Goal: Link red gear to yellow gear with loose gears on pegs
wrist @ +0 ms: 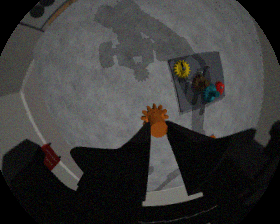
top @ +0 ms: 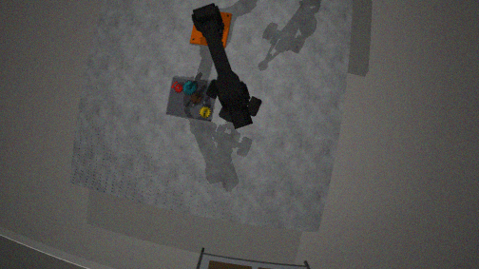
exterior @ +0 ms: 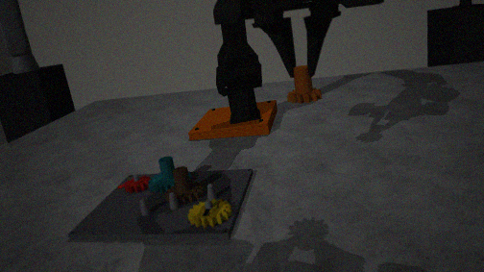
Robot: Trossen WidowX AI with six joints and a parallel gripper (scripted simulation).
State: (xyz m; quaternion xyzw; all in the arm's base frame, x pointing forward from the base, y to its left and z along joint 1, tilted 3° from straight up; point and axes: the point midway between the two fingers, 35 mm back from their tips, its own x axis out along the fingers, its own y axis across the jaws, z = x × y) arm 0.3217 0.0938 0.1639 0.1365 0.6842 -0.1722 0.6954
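Now: the brown gear 2 cm behind my gripper tip, 17 cm to the right of it and 13 cm below it. From my gripper tip the other things lie so: yellow striped gear 4 cm ahead, 13 cm to the right, 14 cm below; then teal gear 7 cm behind, 20 cm to the right, 13 cm below; then orange gear 1 cm below.
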